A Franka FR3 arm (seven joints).
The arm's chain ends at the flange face. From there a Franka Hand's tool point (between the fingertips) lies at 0.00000 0.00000 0.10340 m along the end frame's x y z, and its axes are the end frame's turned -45 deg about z.
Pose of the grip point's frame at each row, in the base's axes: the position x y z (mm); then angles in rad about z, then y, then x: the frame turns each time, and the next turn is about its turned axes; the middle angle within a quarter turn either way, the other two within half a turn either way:
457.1 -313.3 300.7 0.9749 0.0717 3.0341
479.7 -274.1 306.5 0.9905 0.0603 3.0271
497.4 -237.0 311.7 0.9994 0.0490 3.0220
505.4 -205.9 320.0 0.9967 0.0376 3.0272
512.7 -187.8 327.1 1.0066 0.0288 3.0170
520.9 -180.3 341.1 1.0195 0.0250 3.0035
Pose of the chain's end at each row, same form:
452.1 -301.0 403.2 0.1949 -0.0250 3.0149
473.2 -262.4 409.0 0.2109 -0.0380 3.0179
489.7 -226.1 414.2 0.2199 -0.0496 3.0223
497.6 -196.2 422.7 0.2164 -0.0541 3.0340
503.4 -178.4 429.7 0.2267 -0.0675 3.0329
510.1 -170.7 443.5 0.2404 -0.0797 3.0260

